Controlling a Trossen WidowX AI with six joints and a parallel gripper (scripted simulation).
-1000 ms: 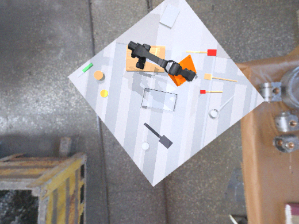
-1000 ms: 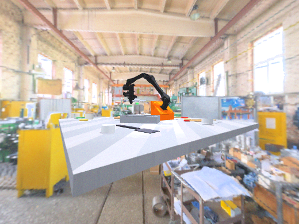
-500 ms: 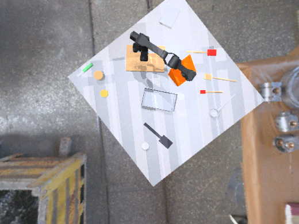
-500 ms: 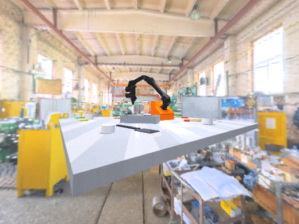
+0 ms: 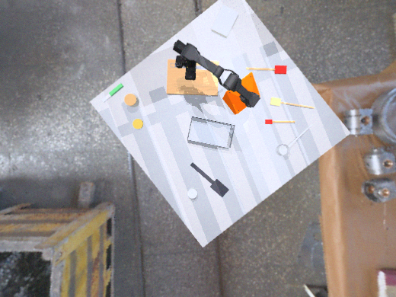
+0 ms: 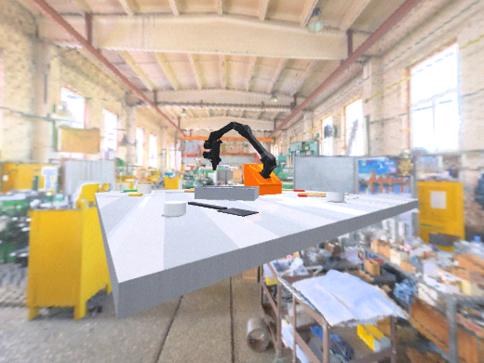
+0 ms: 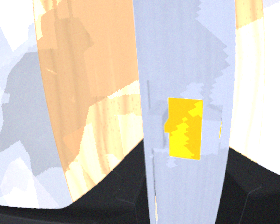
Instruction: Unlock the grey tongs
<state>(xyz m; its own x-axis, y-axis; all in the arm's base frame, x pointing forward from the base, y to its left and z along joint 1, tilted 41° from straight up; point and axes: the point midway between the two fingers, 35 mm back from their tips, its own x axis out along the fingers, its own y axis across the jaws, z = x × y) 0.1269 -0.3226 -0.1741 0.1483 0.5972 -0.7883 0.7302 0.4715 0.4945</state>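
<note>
Right now my gripper tip is 40 mm below the yellow lock piece, 20 mm to the left of it and 20 mm short of it. Round my gripper tip: white plate 430 mm behind, 130 mm below, 110 mm to the right; then wooden board 140 mm below, 10 mm to the left; then roasting tin 380 mm to the left, 180 mm ahead, 120 mm below.
</note>
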